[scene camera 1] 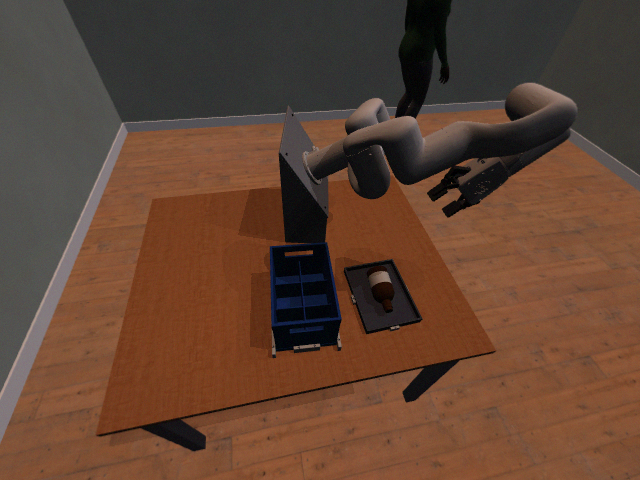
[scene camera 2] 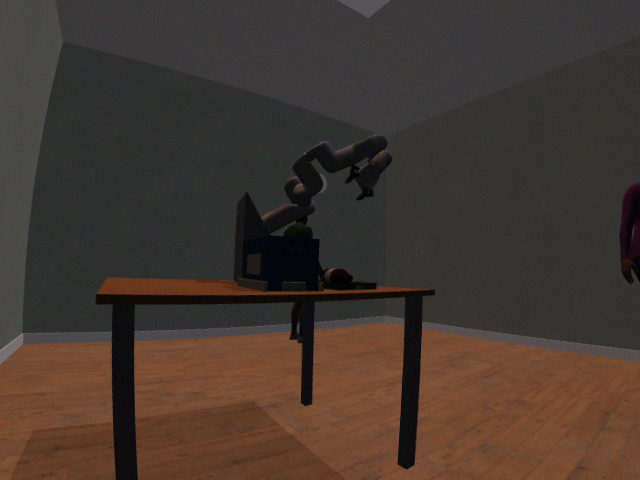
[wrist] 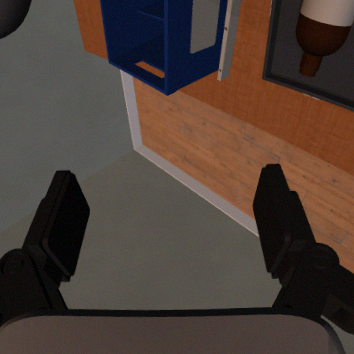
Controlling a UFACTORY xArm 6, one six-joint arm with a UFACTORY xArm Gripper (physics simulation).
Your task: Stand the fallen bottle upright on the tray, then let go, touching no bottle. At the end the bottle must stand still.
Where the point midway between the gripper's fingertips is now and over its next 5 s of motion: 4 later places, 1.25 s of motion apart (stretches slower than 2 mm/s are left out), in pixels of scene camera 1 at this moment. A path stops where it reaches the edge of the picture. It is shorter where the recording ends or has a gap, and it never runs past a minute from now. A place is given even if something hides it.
My gripper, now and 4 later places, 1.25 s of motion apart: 437, 205; 450, 179; 445, 185; 441, 194; 442, 194
